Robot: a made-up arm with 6 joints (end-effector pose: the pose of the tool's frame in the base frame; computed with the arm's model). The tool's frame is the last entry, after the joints. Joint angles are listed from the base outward.
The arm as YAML. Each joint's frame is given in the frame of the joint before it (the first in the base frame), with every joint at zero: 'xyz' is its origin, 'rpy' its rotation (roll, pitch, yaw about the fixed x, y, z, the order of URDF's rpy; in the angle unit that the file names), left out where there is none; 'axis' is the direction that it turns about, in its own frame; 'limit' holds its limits. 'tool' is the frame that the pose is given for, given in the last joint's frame.
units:
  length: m
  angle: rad
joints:
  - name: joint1
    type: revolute
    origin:
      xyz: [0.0, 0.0, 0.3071]
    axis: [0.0, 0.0, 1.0]
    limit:
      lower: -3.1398
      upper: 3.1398
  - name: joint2
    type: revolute
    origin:
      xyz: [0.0, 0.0, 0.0]
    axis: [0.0, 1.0, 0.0]
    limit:
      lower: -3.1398
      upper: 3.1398
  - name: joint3
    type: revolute
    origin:
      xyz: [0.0, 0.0, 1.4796]
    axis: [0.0, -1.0, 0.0]
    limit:
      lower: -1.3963
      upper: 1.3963
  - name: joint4
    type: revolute
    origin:
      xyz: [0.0, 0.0, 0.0]
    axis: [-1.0, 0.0, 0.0]
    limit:
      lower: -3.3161
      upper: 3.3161
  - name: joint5
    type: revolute
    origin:
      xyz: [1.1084, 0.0, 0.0]
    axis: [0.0, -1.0, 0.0]
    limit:
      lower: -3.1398
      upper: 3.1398
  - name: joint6
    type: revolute
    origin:
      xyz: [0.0, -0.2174, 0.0]
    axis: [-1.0, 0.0, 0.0]
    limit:
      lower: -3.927
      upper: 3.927
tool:
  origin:
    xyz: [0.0, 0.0, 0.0]
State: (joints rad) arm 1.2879 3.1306 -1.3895 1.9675 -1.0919 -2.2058
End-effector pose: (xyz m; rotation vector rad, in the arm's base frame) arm -0.1902 -0.3533 -0.1228 2.0789 -1.0274 0.0970
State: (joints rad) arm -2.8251 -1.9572 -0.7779 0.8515 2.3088 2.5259
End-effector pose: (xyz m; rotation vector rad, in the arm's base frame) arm 0.9996 0.4781 0.8364 0.9933 0.2526 -0.5313
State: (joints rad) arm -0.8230 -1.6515 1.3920 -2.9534 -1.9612 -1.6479
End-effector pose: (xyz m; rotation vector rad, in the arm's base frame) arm -1.5937 2.0324 0.3368 -0.6135 1.2239 0.3174
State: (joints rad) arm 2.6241 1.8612 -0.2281 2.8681 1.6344 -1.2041
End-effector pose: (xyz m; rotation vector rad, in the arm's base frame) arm -0.9025 0.2729 -1.1084 1.0149 -0.9677 -0.3184
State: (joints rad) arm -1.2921 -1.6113 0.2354 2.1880 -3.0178 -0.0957
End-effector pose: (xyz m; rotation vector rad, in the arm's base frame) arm -0.4157 1.9103 1.2654 -2.0631 0.7083 2.0442
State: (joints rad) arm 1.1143 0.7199 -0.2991 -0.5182 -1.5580 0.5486
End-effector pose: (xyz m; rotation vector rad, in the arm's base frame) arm 0.8152 1.2316 0.4192 -0.9495 2.4405 1.2985
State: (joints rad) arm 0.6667 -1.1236 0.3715 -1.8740 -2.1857 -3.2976
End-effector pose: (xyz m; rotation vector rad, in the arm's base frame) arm -0.8601 -0.5942 2.0365 0.7980 2.4665 -0.5189
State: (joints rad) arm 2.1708 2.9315 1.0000 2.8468 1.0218 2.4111
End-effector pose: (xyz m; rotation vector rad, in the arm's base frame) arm -0.1584 -0.1369 -2.1993 -1.8365 1.4198 -0.4006
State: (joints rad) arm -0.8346 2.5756 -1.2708 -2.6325 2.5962 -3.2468
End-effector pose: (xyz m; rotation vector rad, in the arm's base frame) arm 0.1526 0.1143 -0.1429 0.5575 -0.0854 -1.1207
